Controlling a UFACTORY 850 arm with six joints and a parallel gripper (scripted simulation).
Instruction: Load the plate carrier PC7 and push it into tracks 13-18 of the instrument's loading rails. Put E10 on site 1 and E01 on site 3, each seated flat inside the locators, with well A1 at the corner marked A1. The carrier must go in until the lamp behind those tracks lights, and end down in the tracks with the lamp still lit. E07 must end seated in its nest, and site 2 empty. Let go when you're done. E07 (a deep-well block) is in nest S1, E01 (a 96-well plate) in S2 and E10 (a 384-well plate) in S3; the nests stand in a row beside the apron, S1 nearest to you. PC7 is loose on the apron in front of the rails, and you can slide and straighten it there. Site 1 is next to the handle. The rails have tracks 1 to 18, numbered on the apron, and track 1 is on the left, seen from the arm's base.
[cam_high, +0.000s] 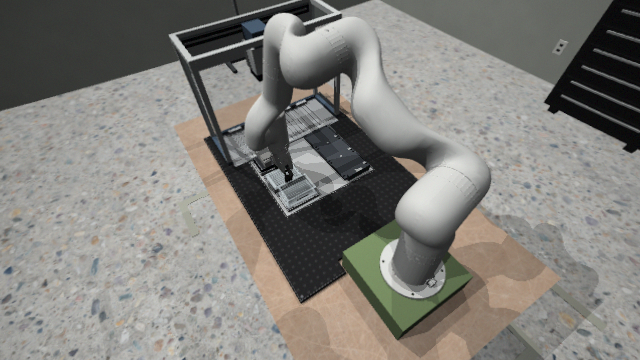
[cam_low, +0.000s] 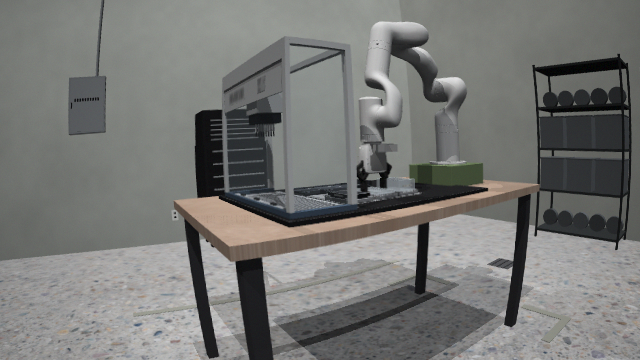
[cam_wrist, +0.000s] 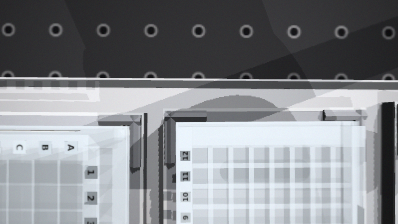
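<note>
Right now my hand is 1 cm above the 96-well plate E01. Round my hand: nest S2 (2 cm below); deep-well block E07 (11 cm behind); dark 384-well plate E10 (11 cm ahead, 1 cm below).
</note>
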